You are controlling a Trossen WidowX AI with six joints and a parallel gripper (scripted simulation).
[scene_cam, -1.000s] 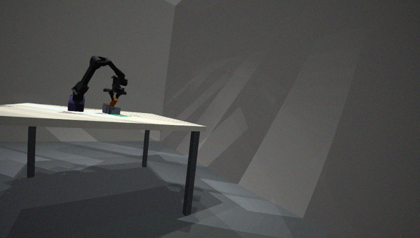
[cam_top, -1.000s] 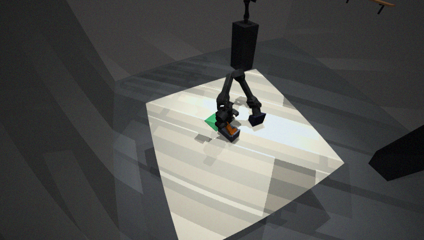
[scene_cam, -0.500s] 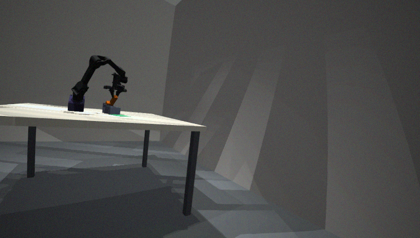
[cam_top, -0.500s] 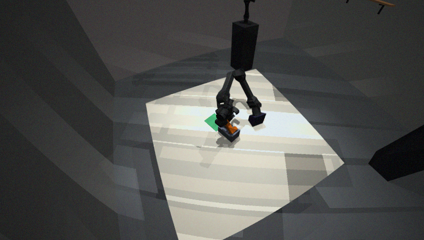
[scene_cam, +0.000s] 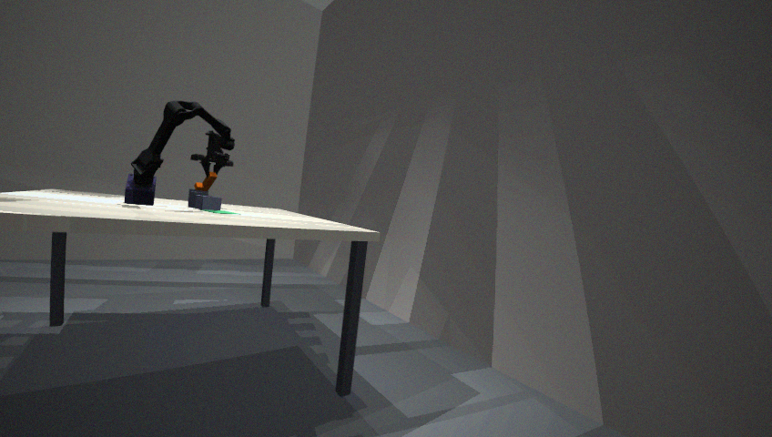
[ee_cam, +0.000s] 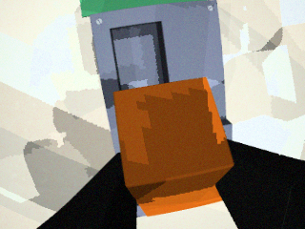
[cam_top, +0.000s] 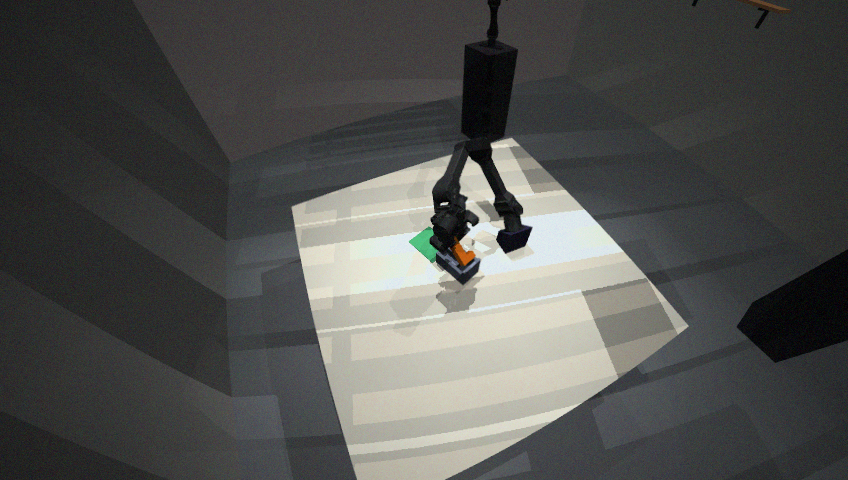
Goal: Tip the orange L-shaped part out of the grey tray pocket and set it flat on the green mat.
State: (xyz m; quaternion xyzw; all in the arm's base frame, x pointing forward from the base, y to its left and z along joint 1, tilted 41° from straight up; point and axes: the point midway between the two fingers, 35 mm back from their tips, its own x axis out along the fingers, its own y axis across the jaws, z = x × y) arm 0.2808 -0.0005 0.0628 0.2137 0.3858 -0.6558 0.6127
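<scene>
Right now my gripper tip is 10 mm short of the green mat, 140 mm to the left of it and 170 mm above it. The rest, counted from my gripper tip: orange L-shaped part 20 mm behind, 30 mm to the left, 30 mm below.
</scene>
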